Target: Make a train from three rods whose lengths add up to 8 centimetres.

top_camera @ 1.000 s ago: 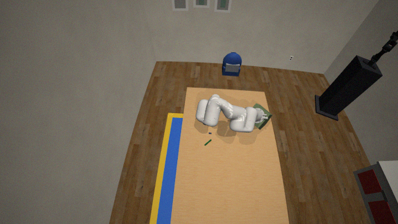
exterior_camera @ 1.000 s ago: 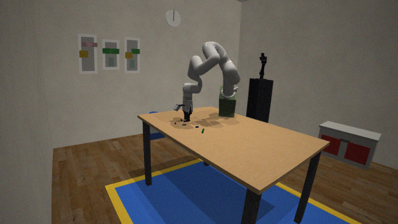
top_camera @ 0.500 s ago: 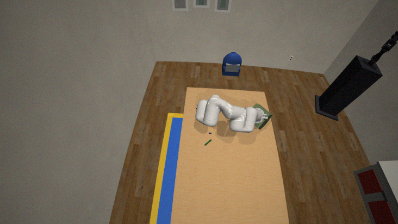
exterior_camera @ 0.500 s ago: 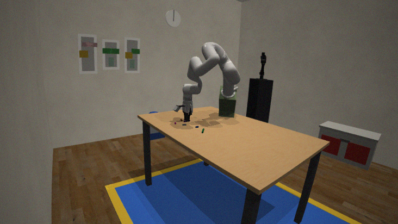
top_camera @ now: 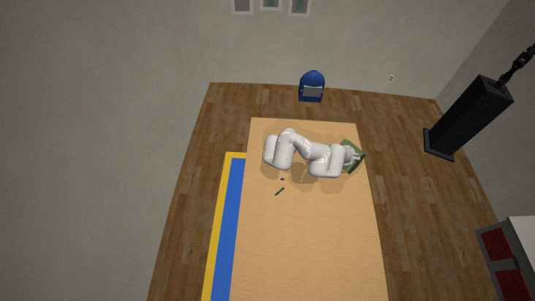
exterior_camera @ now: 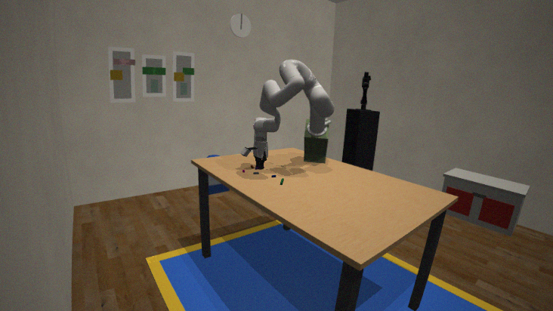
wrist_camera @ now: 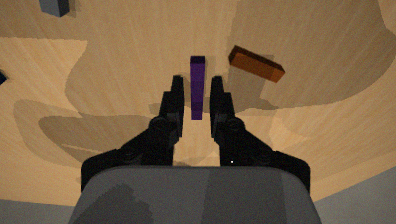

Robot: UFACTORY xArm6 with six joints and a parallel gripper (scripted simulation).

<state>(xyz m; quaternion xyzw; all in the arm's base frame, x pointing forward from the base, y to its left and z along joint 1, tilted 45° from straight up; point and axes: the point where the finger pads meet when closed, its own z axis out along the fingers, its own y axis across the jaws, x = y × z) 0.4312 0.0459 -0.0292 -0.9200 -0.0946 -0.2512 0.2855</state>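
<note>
Right now my hand is 20 mm above the purple rod. Also, from my hand: magenta rod (110 mm ahead, 50 mm to the left, 20 mm below); orange rod (40 mm ahead, 30 mm to the right, 20 mm below); grey rod (40 mm ahead, 100 mm to the left, 20 mm below).
</note>
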